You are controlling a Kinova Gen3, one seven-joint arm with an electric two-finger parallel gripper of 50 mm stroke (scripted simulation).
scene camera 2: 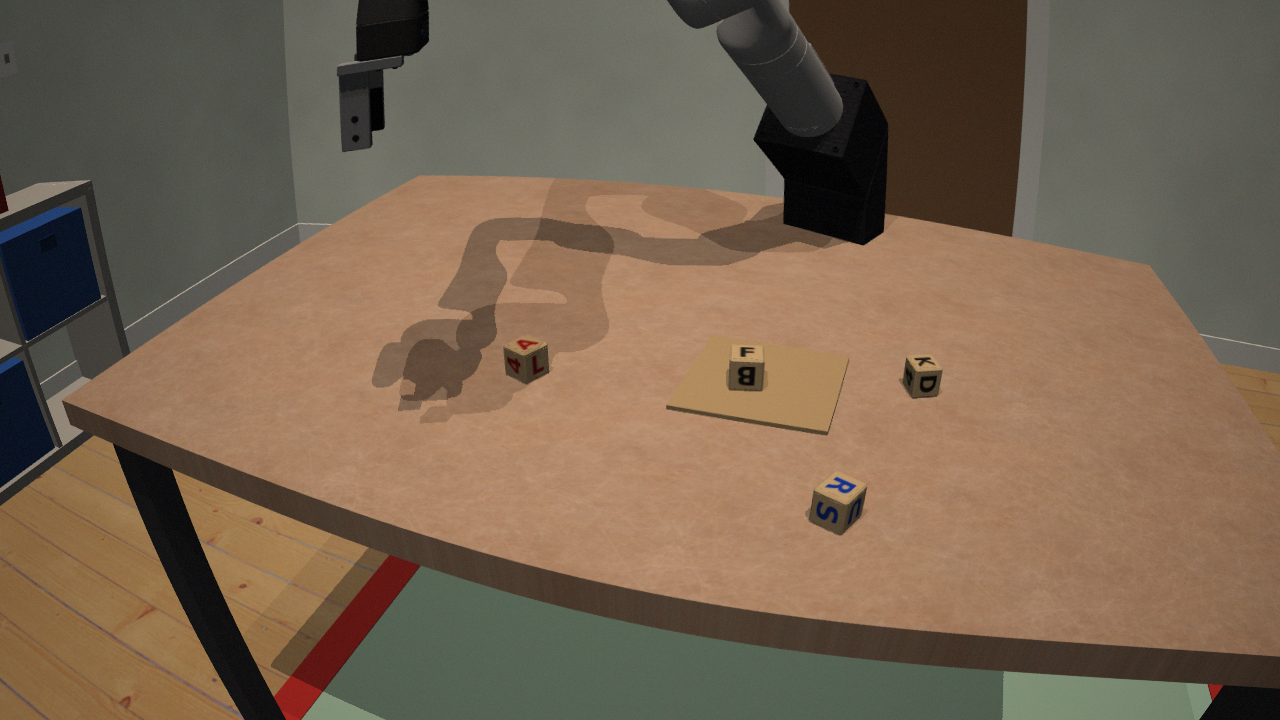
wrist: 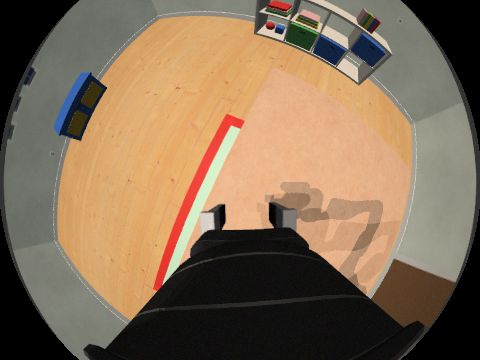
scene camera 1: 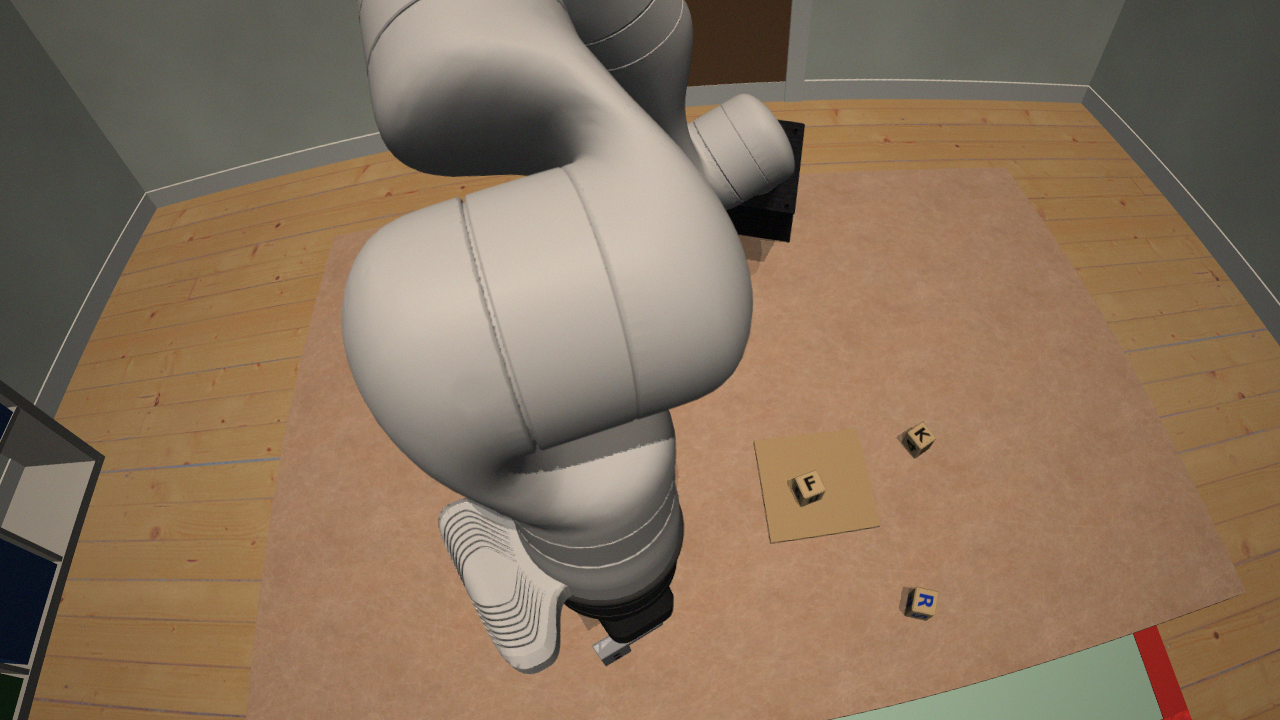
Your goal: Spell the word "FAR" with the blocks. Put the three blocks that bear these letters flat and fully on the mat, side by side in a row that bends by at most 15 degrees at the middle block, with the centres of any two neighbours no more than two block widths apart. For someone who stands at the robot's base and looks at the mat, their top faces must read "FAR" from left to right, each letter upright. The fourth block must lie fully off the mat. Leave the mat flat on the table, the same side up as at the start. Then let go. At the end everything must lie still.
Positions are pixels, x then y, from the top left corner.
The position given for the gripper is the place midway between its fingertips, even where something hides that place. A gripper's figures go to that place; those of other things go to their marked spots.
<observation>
The gripper (scene camera 2: pixel 364 139): 60 cm from the lens. An F block (scene camera 2: pixel 746 370) is 73 cm from the lens.
</observation>
